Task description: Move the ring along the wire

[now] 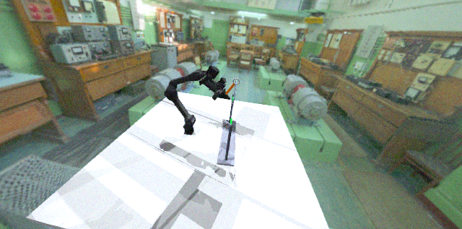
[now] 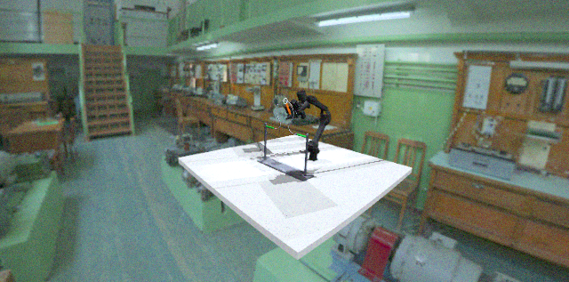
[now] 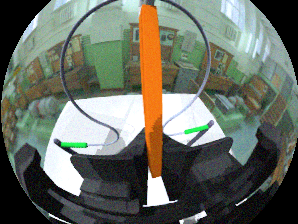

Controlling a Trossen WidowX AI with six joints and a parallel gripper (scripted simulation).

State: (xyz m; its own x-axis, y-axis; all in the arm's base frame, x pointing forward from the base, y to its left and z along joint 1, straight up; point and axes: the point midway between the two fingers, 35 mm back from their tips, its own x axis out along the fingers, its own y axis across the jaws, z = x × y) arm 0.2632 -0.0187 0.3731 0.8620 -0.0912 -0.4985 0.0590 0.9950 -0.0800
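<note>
The ring with orange handle is 9 cm above my gripper tip and 1 cm to the left of it.
</note>
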